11 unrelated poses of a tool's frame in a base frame.
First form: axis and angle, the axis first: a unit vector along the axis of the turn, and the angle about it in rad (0 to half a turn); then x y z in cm.
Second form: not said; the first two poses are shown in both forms.
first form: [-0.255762, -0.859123, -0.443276, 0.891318, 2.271, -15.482, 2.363]
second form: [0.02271, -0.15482, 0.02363, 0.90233, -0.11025, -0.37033, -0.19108]
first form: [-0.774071, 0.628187, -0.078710, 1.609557, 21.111, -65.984, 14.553]
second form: [0.21111, -0.65984, 0.14553, 0.69327, -0.55786, 0.45272, -0.05672]
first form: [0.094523, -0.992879, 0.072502, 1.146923, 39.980, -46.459, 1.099]
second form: [0.39980, -0.46459, 0.01099, 0.84003, 0.05128, -0.53868, 0.03934]
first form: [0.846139, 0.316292, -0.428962, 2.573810, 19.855, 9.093, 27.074]
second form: [0.19855, 0.09093, 0.27074, 0.28009, 0.81227, 0.30363, -0.41179]
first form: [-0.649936, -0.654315, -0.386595, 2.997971, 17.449, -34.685, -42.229]
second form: [0.17449, -0.34685, -0.42229, 0.07175, -0.64826, -0.65263, -0.38560]
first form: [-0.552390, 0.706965, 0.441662, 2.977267, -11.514, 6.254, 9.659]
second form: [-0.11514, 0.06254, 0.09659, 0.08207, -0.55053, 0.70458, 0.44017]
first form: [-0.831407, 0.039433, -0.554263, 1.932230, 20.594, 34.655, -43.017]
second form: [0.20594, 0.34655, -0.43017, 0.56850, -0.68398, 0.03244, -0.45598]
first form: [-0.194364, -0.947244, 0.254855, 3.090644, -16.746, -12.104, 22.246]
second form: [-0.16746, -0.12104, 0.22246, 0.02547, -0.19430, -0.94694, 0.25477]
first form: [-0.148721, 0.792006, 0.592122, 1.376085, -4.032, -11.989, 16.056]
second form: [-0.04032, -0.11989, 0.16056, 0.77249, -0.09444, 0.50294, 0.37601]
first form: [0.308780, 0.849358, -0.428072, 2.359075, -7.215, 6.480, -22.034]
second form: [-0.07215, 0.06480, -0.22034, 0.38135, 0.28545, 0.78517, -0.39572]
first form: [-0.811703, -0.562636, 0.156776, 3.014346, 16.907, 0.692, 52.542]
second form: [0.16907, 0.00692, 0.52542, 0.06358, -0.81006, -0.56150, 0.15646]
